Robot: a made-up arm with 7 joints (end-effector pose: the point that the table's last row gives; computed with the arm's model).
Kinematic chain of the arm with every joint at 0, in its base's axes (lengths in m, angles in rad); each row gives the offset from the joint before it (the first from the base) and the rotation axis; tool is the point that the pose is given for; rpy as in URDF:
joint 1: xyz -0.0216 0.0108 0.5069 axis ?
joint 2: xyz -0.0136 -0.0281 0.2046 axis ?
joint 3: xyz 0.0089 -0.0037 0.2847 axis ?
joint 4: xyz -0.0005 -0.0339 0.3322 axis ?
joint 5: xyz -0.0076 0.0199 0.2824 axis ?
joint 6: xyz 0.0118 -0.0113 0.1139 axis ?
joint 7: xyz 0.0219 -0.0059 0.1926 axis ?
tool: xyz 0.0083 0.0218 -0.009 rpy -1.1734 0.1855 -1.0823
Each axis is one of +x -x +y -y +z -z.
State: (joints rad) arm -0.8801 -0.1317 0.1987 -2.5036 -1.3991 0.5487 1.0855
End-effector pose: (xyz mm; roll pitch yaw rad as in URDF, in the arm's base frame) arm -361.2 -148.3 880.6 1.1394 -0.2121 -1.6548
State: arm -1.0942 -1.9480 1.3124 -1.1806 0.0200 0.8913 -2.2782
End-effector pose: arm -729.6 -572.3 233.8 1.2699 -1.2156 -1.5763
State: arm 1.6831 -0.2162 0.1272 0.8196 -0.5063 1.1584 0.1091
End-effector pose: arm -53.9 -237.3 1589.2 -3.0325 0.6401 3.0499
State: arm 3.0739 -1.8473 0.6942 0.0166 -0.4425 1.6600 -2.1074
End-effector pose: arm 989.0 190.0 614.9 -1.2009 -0.1137 -1.9947
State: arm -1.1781 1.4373 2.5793 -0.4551 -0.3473 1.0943 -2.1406
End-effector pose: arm 419.2 1027.5 784.5 -2.3689 0.5249 -1.0129
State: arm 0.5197 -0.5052 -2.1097 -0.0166 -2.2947 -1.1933 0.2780
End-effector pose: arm -395.7 339.7 1724.0 -0.0575 0.3719 2.5639
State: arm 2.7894 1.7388 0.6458 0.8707 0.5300 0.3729 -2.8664
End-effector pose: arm -962.2 70.8 233.4 2.0670 0.6444 -0.7422
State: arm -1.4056 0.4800 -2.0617 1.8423 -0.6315 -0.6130 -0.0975
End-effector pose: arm -493.5 136.1 1279.7 -0.1704 1.4183 -2.2629
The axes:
joint 1: -z
joint 2: +y
joint 3: -z
joint 4: +y
joint 5: -z
joint 6: +y
joint 7: -z

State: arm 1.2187 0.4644 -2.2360 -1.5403 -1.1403 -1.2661 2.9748
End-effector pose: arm -75.6 -693.1 1047.4 1.4836 0.3798 1.6198
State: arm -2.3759 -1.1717 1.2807 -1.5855 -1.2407 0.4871 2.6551
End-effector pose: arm 97.8 -823.0 914.7 -2.6389 1.0643 2.4396
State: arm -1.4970 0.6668 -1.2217 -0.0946 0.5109 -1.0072 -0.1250
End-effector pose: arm 191.9 599.1 1653.3 -0.4659 0.2360 1.1356
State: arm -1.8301 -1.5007 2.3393 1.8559 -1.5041 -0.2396 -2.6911
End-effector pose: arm 480.4 -345.2 341.6 2.5366 -0.0560 -1.1920
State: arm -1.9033 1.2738 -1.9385 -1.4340 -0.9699 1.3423 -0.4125
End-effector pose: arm 175.9 848.2 925.1 -0.6590 -0.0952 3.0864
